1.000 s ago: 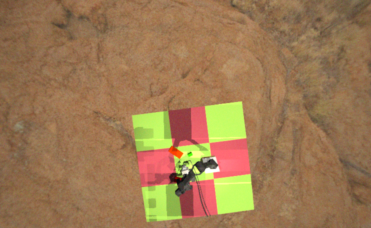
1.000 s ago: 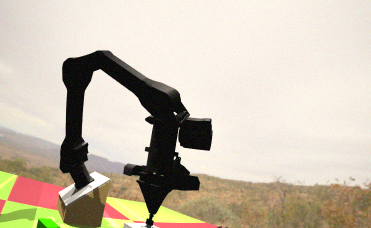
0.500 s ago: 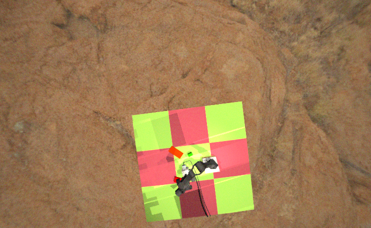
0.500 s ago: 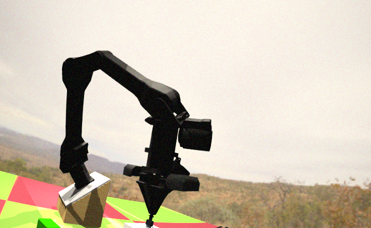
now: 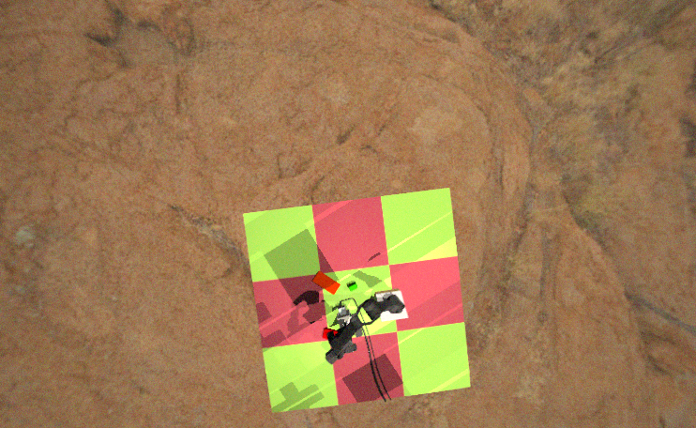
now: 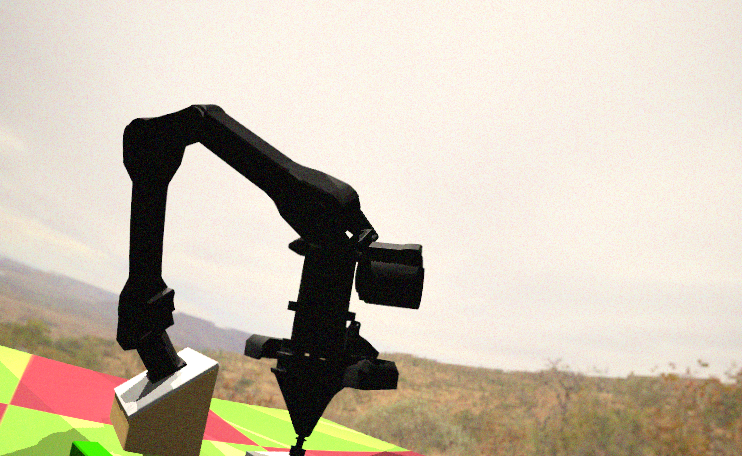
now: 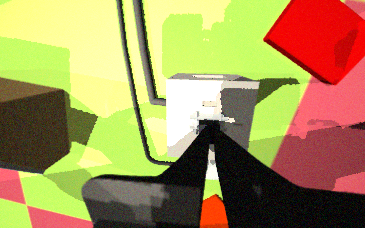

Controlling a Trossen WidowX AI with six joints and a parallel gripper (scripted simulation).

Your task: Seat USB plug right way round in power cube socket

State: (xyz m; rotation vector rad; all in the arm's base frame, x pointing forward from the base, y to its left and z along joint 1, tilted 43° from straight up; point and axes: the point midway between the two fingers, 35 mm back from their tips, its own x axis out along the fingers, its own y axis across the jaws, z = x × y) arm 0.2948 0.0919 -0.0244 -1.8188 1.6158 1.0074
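My gripper tip is 20 mm above the black USB plug. From my gripper tip the other things lie so: orange block 230 mm to the right, 100 mm below, 100 mm ahead; then small green cube 200 mm to the right, 90 mm below, 60 mm behind; then red block 100 mm to the left, 100 mm below, 100 mm ahead.
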